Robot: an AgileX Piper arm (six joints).
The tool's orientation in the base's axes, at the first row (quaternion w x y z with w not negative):
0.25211 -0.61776 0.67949 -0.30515
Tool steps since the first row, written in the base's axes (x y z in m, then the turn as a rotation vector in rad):
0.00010 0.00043 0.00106 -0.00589 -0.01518 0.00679
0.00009 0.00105 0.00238 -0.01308 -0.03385 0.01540
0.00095 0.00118 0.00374 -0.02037 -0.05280 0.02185
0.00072 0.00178 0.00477 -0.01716 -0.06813 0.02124
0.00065 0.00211 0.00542 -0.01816 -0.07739 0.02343
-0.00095 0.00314 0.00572 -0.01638 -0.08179 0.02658
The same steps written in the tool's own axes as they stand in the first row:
-0.00040 -0.00082 -0.00070 0.01596 -0.00166 -0.00733
-0.00097 -0.00174 -0.00168 0.03559 -0.00392 -0.01649
-0.00115 -0.00331 -0.00201 0.05544 -0.00457 -0.02421
-0.00168 -0.00387 -0.00294 0.07029 -0.00710 -0.01990
-0.00198 -0.00427 -0.00347 0.07967 -0.00847 -0.02117
-0.00282 -0.00334 -0.00494 0.08396 -0.01220 -0.02160

